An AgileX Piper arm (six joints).
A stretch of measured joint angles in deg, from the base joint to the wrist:
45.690 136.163 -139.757 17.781 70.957 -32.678
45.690 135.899 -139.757 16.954 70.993 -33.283
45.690 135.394 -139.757 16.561 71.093 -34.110
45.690 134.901 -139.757 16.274 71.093 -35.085
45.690 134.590 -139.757 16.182 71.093 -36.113
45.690 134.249 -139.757 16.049 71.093 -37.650
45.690 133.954 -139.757 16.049 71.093 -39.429
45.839 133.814 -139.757 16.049 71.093 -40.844
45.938 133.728 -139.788 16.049 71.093 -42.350
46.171 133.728 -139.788 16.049 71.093 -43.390
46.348 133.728 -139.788 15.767 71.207 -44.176
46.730 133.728 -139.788 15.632 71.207 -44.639
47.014 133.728 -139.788 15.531 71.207 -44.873
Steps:
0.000 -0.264 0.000 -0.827 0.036 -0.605
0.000 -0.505 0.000 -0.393 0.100 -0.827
0.000 -0.493 0.000 -0.287 0.000 -0.975
0.000 -0.311 0.000 -0.092 0.000 -1.028
0.000 -0.341 0.000 -0.133 0.000 -1.537
0.000 -0.295 0.000 0.000 0.000 -1.779
0.149 -0.140 0.000 0.000 0.000 -1.415
0.099 -0.086 -0.031 0.000 0.000 -1.506
0.233 0.000 0.000 0.000 0.000 -1.040
0.177 0.000 0.000 -0.282 0.114 -0.786
0.382 0.000 0.000 -0.135 0.000 -0.463
0.284 0.000 0.000 -0.101 0.000 -0.234

